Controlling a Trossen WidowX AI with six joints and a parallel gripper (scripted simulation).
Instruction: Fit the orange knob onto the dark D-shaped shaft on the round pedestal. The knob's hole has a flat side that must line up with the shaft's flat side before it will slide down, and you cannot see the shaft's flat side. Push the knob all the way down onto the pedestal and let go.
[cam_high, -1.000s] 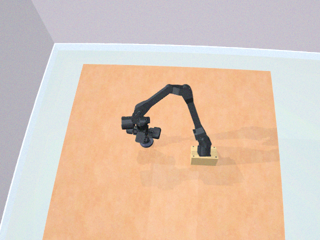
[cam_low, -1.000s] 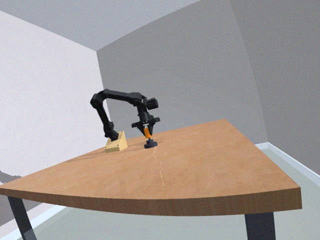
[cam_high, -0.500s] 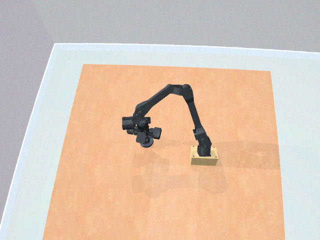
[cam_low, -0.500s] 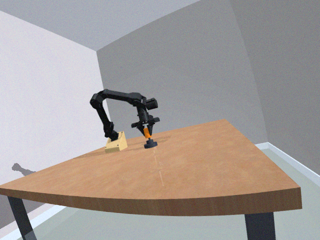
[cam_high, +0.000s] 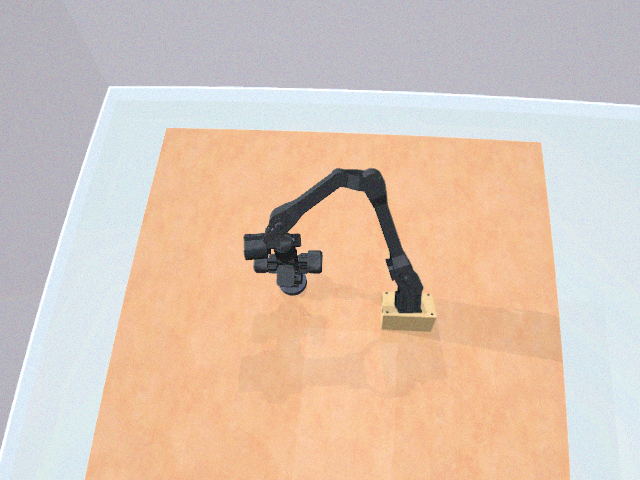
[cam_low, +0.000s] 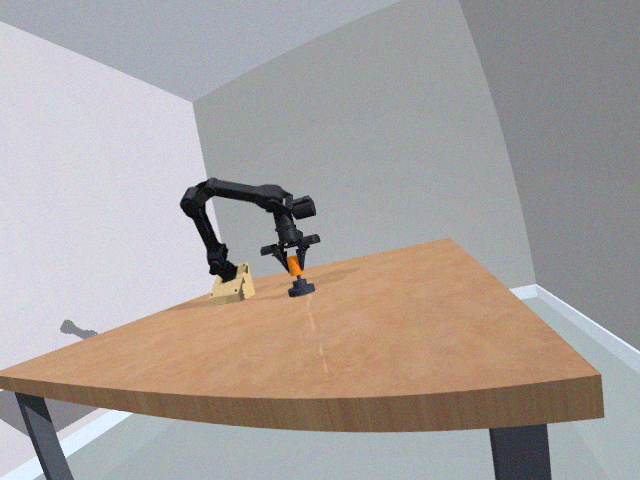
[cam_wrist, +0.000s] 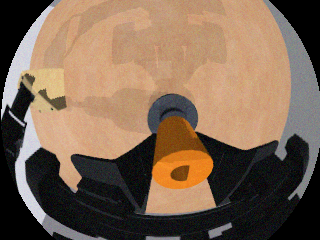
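Now: the orange knob 2 cm above my gripper tip. The rest, counted from my gripper tip: dark round pedestal: 4 cm below.
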